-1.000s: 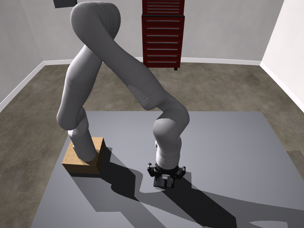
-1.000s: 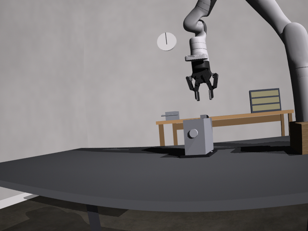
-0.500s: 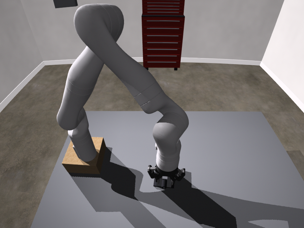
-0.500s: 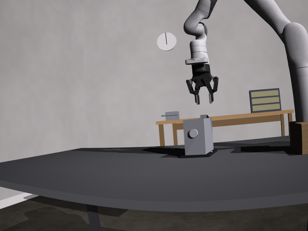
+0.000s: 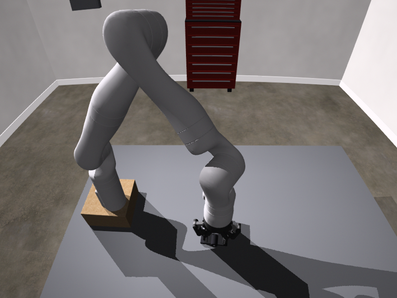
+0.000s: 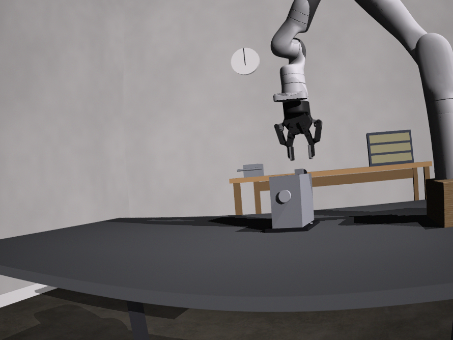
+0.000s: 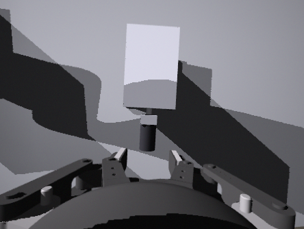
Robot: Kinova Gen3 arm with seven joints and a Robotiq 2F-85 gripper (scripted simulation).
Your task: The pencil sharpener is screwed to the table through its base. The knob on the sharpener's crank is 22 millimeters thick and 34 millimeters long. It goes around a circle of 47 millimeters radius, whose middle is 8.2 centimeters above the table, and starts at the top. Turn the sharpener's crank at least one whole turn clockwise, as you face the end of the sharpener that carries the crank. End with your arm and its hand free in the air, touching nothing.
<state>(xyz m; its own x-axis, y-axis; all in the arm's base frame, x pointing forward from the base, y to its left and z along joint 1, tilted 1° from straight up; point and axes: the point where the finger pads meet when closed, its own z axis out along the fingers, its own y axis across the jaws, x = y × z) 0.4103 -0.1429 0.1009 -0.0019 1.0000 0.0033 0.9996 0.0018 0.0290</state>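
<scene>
My gripper is now 2 cm to the right of the crank knob and 5 cm above it. Round my hand: sharpener crank (2 cm to the left, 6 cm below).
</scene>
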